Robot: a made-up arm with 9 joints.
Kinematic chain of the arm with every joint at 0, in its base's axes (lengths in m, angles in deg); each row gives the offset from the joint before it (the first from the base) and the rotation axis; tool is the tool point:
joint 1: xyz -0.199 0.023 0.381 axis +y
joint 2: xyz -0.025 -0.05 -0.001 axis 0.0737 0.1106 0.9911
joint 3: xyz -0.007 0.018 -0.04 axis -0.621 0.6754 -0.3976
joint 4: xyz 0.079 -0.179 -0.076 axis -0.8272 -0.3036 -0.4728
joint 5: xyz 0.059 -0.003 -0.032 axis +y
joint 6: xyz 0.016 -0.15 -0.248 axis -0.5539 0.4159 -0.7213
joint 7: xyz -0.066 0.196 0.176 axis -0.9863 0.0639 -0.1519
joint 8: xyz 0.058 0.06 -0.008 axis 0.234 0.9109 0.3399
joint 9: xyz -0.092 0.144 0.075 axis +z
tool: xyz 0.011 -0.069 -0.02
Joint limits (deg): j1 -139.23..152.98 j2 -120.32..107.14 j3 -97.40..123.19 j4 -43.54..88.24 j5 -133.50..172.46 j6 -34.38..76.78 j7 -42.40..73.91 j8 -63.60..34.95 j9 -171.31..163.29
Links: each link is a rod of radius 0.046 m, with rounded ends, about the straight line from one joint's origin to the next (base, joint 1, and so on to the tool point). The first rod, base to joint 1, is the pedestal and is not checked.
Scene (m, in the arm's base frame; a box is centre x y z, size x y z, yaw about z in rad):
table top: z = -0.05
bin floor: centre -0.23 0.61 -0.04 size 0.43 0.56 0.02 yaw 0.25
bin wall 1: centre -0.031 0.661 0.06 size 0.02 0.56 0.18 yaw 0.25
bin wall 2: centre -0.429 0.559 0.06 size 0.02 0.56 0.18 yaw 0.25
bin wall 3: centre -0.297 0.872 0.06 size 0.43 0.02 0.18 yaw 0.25
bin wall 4: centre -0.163 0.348 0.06 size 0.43 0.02 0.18 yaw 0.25
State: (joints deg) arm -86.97 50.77 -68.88 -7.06 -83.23 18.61 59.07 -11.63 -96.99
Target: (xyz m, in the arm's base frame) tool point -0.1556 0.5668 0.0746
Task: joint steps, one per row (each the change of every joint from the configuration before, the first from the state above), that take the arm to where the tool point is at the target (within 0.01 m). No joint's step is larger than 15 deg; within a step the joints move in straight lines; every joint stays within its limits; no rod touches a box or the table.
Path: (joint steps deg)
1: -3.63 13.75 6.23 3.04 13.63 14.17 -1.37 -3.46 -5.78
2: -3.63 13.74 6.24 3.05 13.63 14.17 -1.36 -3.45 -5.78
3: -3.63 13.75 6.23 3.04 13.62 14.17 -1.37 -3.46 -5.79

